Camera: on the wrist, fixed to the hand. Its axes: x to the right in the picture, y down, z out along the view.
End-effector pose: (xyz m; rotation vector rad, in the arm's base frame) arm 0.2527 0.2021 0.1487 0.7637 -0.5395 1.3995
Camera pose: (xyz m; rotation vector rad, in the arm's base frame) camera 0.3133 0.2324 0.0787 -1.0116 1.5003 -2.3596
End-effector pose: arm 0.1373 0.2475 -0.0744 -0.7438 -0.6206 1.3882
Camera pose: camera 0.2277 0.2150 -0.0584 0.4183 0.2518 -3.0929
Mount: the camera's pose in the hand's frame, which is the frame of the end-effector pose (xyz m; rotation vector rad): -0.0244 -0.0706 -0.0625 0.2966 -0.6712 1.5060
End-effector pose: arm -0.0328 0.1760 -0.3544 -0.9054 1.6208 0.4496
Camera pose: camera -0.0192 0.0948 -0.3023 0.8095 1.3823 1.2936
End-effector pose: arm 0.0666 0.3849 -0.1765 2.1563 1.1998 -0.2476
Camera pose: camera -0.0135 0.4330 -0.1489 2.3012 -0.9310 -0.3998
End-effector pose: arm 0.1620 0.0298 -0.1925 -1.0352 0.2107 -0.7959
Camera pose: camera 0.0783 -0.0153 -0.1712 -0.5496 0.2156 0.8584
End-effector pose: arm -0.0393 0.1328 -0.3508 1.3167 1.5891 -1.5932
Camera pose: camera -0.0758 0.1978 -0.2881 1.2968 -0.1977 -0.9882
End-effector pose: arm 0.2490 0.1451 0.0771 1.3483 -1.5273 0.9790
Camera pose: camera 0.3266 0.2039 0.0760 -0.3456 2.3253 -1.2850
